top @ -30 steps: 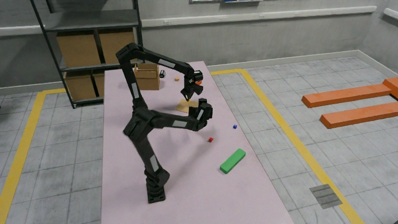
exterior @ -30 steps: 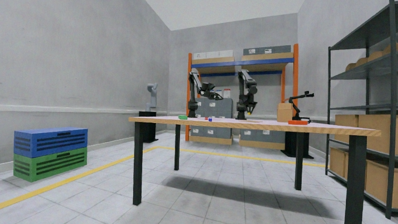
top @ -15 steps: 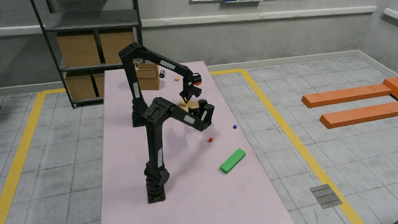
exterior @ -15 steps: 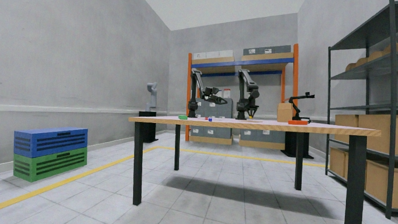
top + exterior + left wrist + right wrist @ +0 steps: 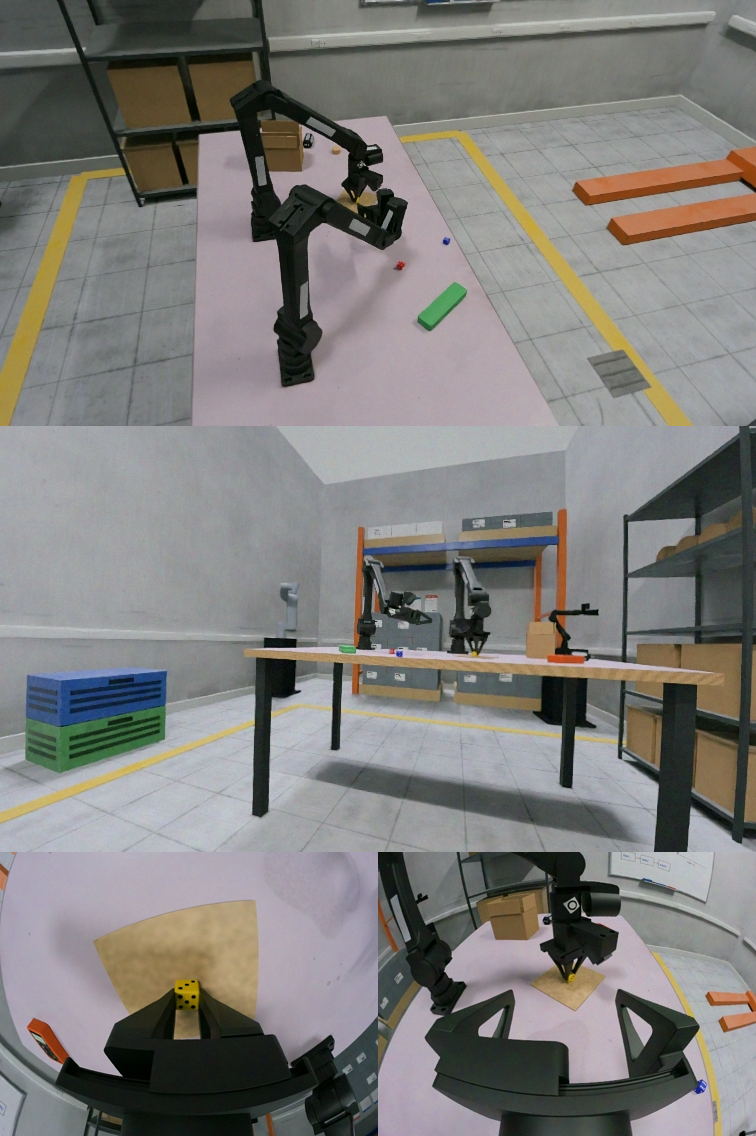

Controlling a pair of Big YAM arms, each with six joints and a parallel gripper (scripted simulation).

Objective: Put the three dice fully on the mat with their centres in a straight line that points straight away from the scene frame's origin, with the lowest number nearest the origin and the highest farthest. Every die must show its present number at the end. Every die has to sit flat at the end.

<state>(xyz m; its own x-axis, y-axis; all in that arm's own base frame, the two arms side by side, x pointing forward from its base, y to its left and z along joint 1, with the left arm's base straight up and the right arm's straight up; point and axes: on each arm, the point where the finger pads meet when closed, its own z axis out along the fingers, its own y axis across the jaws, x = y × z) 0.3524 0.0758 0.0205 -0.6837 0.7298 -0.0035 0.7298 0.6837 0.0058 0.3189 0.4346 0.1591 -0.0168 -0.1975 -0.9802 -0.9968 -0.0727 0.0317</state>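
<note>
My left hand is 10 mm above the yellow die. From my left hand the other things lie so: red die 50 mm ahead, 370 mm to the right, 10 mm below; then wooden disc 20 mm ahead, 350 mm to the left, 10 mm below; then tan mat 20 mm below.
</note>
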